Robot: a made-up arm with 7 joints. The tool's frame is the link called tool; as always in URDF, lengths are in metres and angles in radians. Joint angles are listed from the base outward.
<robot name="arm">
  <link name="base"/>
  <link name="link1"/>
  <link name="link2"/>
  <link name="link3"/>
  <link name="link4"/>
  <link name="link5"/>
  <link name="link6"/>
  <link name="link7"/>
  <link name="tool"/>
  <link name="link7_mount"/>
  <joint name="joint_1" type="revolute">
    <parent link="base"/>
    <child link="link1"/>
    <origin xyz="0 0 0" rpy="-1.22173 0 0"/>
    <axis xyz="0 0 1"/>
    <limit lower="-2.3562" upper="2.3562"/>
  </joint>
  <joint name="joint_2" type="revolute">
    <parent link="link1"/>
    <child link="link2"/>
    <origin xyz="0 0 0" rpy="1.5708 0 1.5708"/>
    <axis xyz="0 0 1"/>
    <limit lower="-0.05" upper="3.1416"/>
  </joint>
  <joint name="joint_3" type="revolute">
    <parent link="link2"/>
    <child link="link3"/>
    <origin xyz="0 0 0" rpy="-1.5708 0 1.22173"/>
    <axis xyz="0 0 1"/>
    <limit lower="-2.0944" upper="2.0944"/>
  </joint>
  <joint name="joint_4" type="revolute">
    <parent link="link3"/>
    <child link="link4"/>
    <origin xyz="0 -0.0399 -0.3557" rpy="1.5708 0 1.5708"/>
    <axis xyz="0 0 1"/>
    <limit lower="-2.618" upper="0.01"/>
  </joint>
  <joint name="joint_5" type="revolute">
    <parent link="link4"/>
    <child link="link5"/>
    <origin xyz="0.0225 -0.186 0" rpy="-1.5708 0 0"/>
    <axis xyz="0 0 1"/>
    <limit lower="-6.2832" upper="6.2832"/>
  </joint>
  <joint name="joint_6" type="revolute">
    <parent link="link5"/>
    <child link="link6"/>
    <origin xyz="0 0 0" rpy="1.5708 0 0"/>
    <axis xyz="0 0 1"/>
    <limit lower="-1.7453" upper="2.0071"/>
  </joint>
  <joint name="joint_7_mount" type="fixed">
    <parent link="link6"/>
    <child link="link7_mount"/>
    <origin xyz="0 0 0" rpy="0 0 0"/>
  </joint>
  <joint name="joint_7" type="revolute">
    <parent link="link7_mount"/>
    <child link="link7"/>
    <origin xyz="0 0 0" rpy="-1.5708 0 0"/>
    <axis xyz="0 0 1"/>
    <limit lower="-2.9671" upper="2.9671"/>
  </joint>
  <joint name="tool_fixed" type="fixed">
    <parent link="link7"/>
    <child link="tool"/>
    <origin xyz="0 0 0" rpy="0 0 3.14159"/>
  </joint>
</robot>
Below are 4 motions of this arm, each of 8 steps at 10 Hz.
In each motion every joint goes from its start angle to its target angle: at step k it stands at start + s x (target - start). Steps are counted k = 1, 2, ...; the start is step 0. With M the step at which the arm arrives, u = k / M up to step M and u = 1 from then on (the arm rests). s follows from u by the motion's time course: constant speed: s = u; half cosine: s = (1 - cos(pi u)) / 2; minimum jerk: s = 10 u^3 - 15 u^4 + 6 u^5.
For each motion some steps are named. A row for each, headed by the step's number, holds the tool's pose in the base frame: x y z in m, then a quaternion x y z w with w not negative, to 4 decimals.
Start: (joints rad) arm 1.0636 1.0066 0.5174 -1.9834 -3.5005 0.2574 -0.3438
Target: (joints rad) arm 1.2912 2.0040 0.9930 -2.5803 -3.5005 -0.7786 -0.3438
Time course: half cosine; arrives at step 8
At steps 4, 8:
4: 0.0743 0.3091 -0.0187 -0.2686 -0.5422 0.3166 0.7305
8: 0.1675 0.2006 0.0287 -0.3084 -0.5719 0.1457 0.7460

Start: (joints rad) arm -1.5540 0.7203 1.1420 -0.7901 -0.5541 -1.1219 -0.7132
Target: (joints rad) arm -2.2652 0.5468 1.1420 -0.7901 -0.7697 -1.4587 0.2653
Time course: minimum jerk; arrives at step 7
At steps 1, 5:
1: 0.4181 0.2720 0.1680 -0.6466 0.7260 -0.2035 0.1157
5: 0.3446 0.1286 0.3764 -0.1920 0.8447 -0.1263 0.4833

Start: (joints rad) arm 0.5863 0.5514 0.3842 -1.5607 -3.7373 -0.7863 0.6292
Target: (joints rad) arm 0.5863 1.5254 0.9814 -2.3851 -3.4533 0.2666 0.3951
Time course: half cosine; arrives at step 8
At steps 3, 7, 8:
3: 0.0297 0.3530 -0.1899 -0.4565 -0.5535 0.6949 0.0483
7: 0.1113 0.2749 0.0711 -0.6619 -0.3801 0.1737 0.6223
8: 0.1131 0.2648 0.0810 -0.6553 -0.3584 0.1359 0.6509

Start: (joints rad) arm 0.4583 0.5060 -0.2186 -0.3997 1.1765 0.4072 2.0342
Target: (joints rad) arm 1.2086 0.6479 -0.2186 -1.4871 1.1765 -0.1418 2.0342
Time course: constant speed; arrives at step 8
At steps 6, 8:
6: -0.2681 0.2044 -0.3520 -0.0572 -0.1310 0.9794 0.1425
8: -0.2879 0.1825 -0.2978 -0.1331 -0.1519 0.9679 0.1495

